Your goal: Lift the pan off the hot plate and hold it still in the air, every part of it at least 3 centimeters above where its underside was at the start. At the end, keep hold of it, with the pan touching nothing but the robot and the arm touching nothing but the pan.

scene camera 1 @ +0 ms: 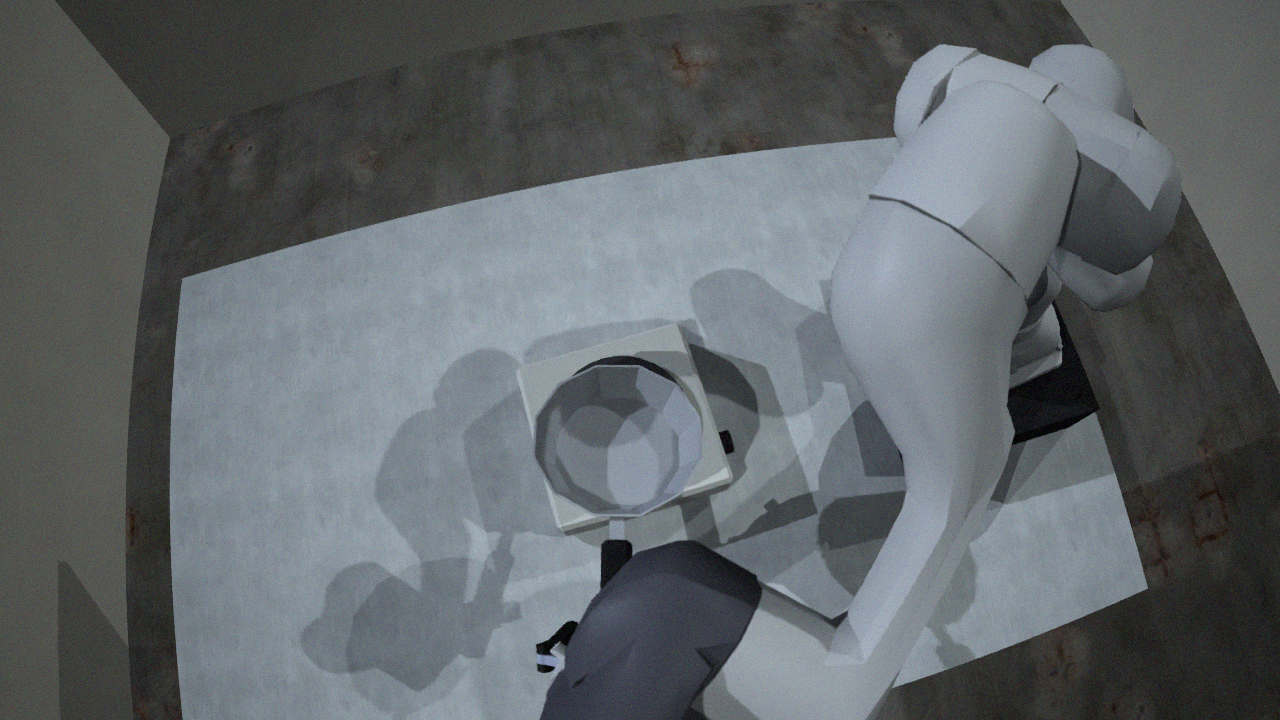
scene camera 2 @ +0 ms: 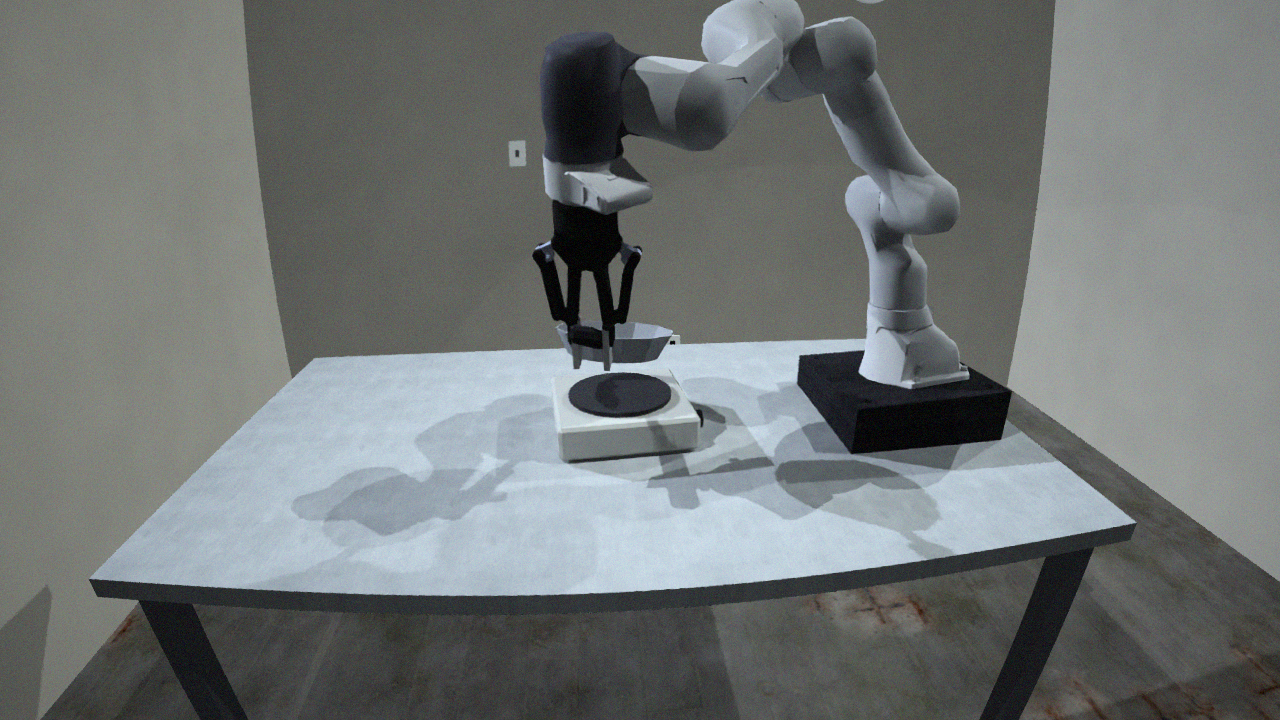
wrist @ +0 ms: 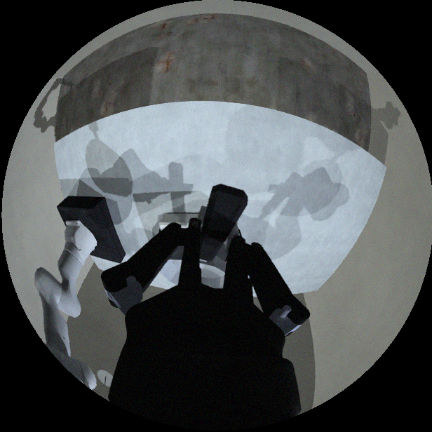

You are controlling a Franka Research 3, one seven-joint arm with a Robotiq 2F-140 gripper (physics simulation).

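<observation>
The grey pan (scene camera 1: pixel 617 438) (scene camera 2: pixel 640 342) hangs in the air over the hot plate (scene camera 1: pixel 572 517) (scene camera 2: pixel 626 438), roughly level. In scene camera 2, a visible gap separates it from the plate's dark round disc (scene camera 2: pixel 619 394). The pan's black handle (scene camera 1: pixel 614 559) (scene camera 2: pixel 586 336) (wrist: pixel 226 207) points away from the hot plate's middle, toward scene camera 2. My gripper (scene camera 2: pixel 591 351) (wrist: pixel 215 218) points down and is shut on the handle, one finger on each side. The arm hides the fingertips in scene camera 1. The fingertips are above the hot plate, apart from it.
The pale table (scene camera 1: pixel 295 358) (scene camera 2: pixel 358 555) carries the hot plate, which has a small black knob (scene camera 1: pixel 725 442) (scene camera 2: pixel 700 418) on its side. The black base block (scene camera 1: pixel 1056 402) (scene camera 2: pixel 930 425) (wrist: pixel 107 235) of the arm stands to the right in scene camera 2. Arm shadows cross the table.
</observation>
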